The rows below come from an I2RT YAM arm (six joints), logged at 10 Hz.
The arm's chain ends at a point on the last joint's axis. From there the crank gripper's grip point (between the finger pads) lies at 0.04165 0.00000 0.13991 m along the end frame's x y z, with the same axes.
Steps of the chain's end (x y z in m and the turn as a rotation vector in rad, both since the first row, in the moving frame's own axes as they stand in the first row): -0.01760, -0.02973, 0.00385, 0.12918, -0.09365, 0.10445; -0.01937, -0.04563, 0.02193, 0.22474, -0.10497, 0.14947; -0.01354, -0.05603, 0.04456, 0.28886, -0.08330, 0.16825; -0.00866, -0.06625, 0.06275, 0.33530, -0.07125, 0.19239; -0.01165, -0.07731, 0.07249, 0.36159, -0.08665, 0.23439; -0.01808, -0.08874, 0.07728, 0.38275, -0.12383, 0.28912; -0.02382, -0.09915, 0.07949, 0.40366, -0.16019, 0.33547; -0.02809, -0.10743, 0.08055, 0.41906, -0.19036, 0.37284; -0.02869, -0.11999, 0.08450, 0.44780, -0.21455, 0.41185
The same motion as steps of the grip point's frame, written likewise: -0.03009, -0.04430, 0.00623, 0.12918, -0.09365, 0.10445; -0.03221, -0.07207, 0.02266, 0.22474, -0.10497, 0.14947; -0.02233, -0.09025, 0.04270, 0.28886, -0.08330, 0.16825; -0.01478, -0.10559, 0.05885, 0.33530, -0.07125, 0.19239; -0.01883, -0.11888, 0.06820, 0.36159, -0.08665, 0.23439; -0.02914, -0.13199, 0.07340, 0.38275, -0.12383, 0.28912; -0.03869, -0.14453, 0.07572, 0.40366, -0.16019, 0.33547; -0.04612, -0.15449, 0.07679, 0.41906, -0.19036, 0.37284; -0.04855, -0.17030, 0.07988, 0.44780, -0.21455, 0.41185
